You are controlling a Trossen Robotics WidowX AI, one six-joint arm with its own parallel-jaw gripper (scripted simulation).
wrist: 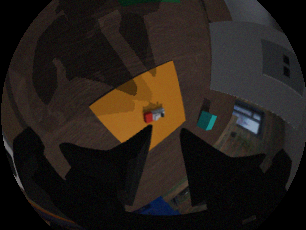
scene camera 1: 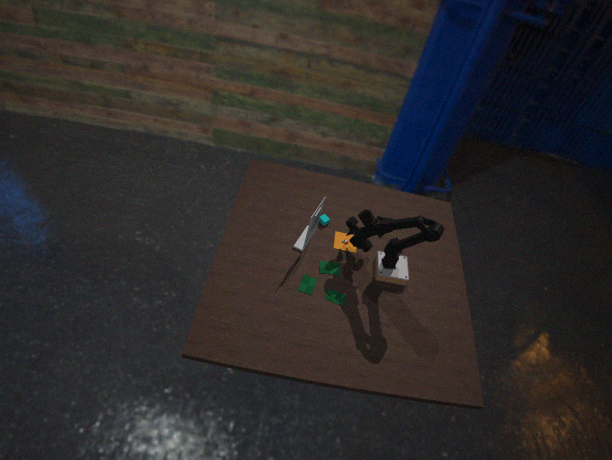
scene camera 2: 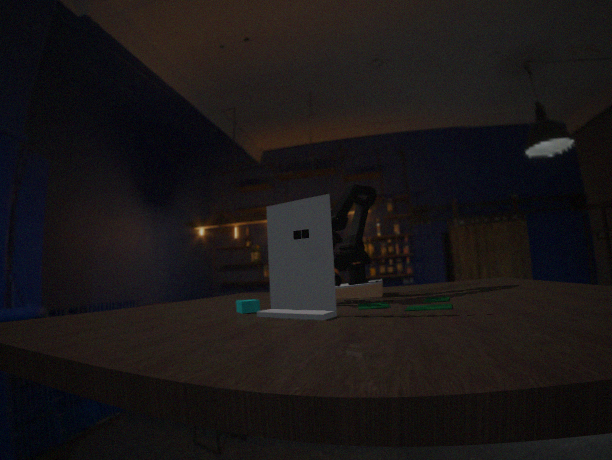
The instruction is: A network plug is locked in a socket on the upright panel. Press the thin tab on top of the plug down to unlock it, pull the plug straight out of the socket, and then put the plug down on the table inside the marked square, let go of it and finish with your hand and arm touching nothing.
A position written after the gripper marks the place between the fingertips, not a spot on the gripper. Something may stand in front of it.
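Note:
There's the gripper point(wrist: 166, 130) to be seen. You'd also find a grey upright panel point(scene camera 2: 301, 268), and there's an orange marked square point(wrist: 120, 110) as well.

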